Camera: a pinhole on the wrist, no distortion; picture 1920 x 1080 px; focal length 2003.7 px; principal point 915.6 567.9 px. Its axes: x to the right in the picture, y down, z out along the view. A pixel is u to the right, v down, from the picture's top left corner.
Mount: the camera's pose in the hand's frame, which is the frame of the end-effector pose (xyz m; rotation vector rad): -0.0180 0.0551 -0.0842 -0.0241 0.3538 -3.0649
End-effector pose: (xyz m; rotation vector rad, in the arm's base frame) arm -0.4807 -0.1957 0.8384 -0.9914 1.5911 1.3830
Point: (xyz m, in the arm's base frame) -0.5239 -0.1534 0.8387
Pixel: 429 312
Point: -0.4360 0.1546 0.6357
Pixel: 267 733
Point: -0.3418 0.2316 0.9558
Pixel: 1615 447
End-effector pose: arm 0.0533 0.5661 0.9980 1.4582 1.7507 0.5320
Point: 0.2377 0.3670 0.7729
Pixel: 1510 831
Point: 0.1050 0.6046 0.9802
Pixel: 81 553
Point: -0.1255 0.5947 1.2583
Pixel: behind the camera
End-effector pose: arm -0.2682 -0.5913 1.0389 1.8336 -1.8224 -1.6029
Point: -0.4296 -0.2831 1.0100
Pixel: 1786 334
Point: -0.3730 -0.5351 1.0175
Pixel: 789 270
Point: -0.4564 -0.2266 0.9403
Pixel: 1620 490
